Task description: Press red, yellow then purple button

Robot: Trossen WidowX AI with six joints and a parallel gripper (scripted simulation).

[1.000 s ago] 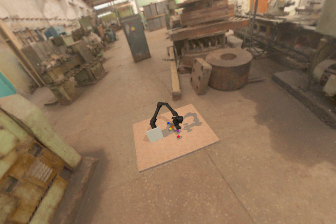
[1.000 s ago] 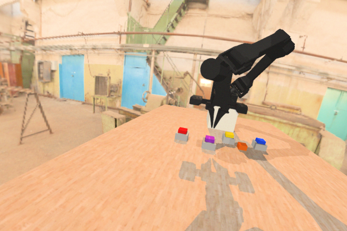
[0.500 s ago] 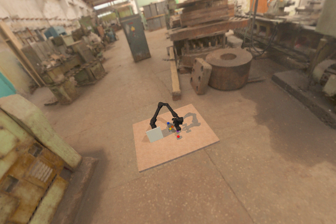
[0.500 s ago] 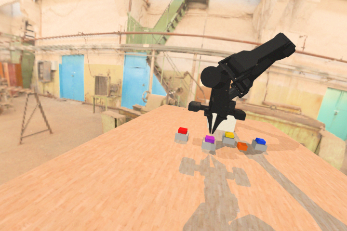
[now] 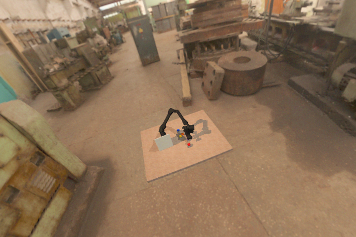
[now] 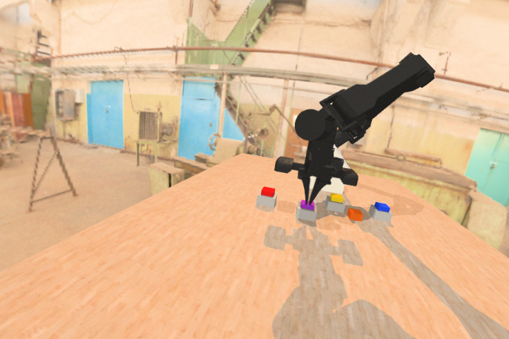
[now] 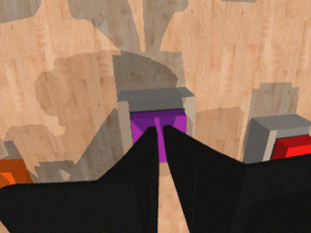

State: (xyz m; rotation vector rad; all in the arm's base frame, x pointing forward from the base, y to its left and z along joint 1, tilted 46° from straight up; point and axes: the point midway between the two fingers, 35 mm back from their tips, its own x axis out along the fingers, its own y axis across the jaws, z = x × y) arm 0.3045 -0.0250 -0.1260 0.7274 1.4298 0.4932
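My gripper tip is 1 cm past the purple button and 1 cm above it. Round my gripper tip: yellow button: 8 cm behind, 10 cm to the left; then red button: 5 cm behind, 10 cm to the right; then orange block: 3 cm behind, 14 cm to the left, 2 cm below.
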